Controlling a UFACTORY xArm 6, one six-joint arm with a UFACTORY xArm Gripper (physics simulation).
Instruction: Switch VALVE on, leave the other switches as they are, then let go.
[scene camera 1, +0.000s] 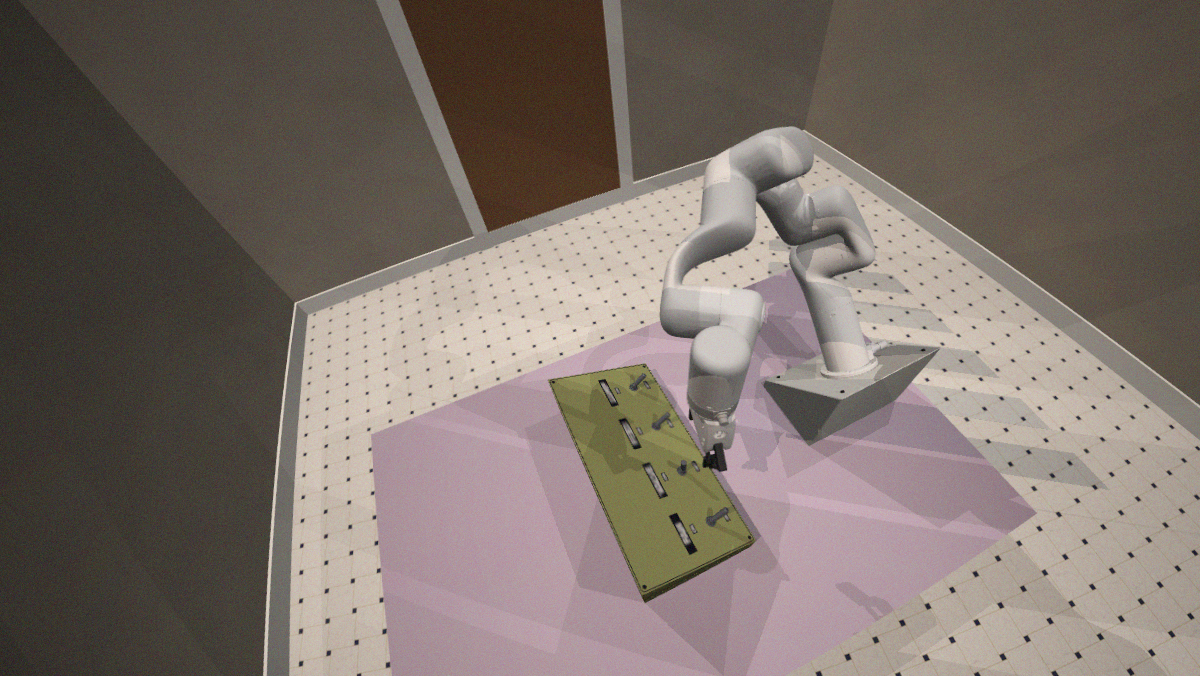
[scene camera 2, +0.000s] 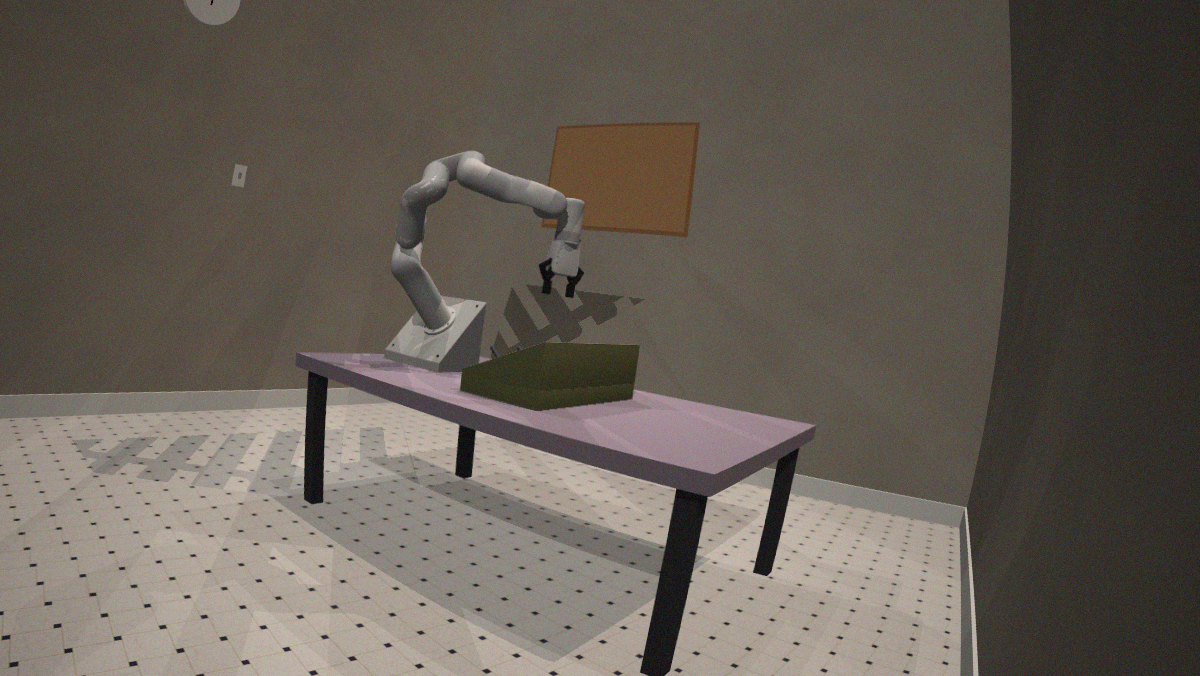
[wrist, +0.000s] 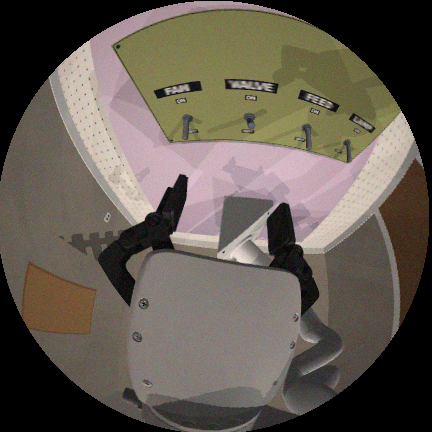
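Pixels of known places: gripper, fingertip midpoint: (scene camera 1: 704, 440) (scene camera 2: 557, 295) (wrist: 232, 198); arm's base at its link origin: (scene camera 1: 848, 368) (scene camera 2: 439, 321) (wrist: 239, 245).
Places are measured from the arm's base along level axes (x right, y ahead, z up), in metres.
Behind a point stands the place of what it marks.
The olive switch panel (scene camera 1: 600, 470) @(y 0.619, x -0.061, z 0.012 m) (scene camera 2: 587, 373) @(y 0.651, x -0.022, z -0.058 m) (wrist: 190, 55) @(y 0.555, x -0.190, z -0.007 m) has labelled levers. The VALVE lever (scene camera 1: 682, 467) @(y 0.451, x -0.093, z -0.025 m) (wrist: 250, 121) @(y 0.453, x -0.090, z -0.013 m) looks short in the wrist view and points out from the panel towards the camera, more upright than the others. The FAN lever (scene camera 1: 717, 516) @(y 0.419, x -0.207, z -0.034 m) (wrist: 186, 128) @(y 0.416, x -0.201, z -0.032 m), FEED lever (scene camera 1: 661, 420) @(y 0.455, x 0.030, z -0.034 m) (wrist: 308, 137) @(y 0.454, x 0.030, z -0.032 m) and LAMP lever (scene camera 1: 638, 382) @(y 0.474, x 0.146, z -0.036 m) (wrist: 348, 151) @(y 0.473, x 0.147, z -0.034 m) lean away from their ON marks. My gripper (scene camera 1: 714, 459) @(y 0.424, x -0.110, z 0.136 m) (scene camera 2: 558, 292) @(y 0.424, x -0.110, z 0.136 m) (wrist: 232, 198) @(y 0.424, x -0.110, z 0.136 m) is open and empty, its fingers wide apart. It hangs above the panel's lever-side edge, apart from every lever.
The panel stands on the pink table (scene camera 1: 470, 537) @(y 0.959, x -0.072, z -0.147 m) (scene camera 2: 705, 436) @(y 1.029, x -0.032, z -0.147 m) and slopes up away from the lever side. The grey wedge-shaped arm base (scene camera 1: 839, 403) @(y 0.113, x -0.097, z 0.063 m) (scene camera 2: 461, 335) @(y 0.131, x 0.003, z -0.028 m) (wrist: 240, 220) @(y 0.127, x -0.032, z -0.038 m) stands on the table beyond the lever side. Shadows fall across the panel.
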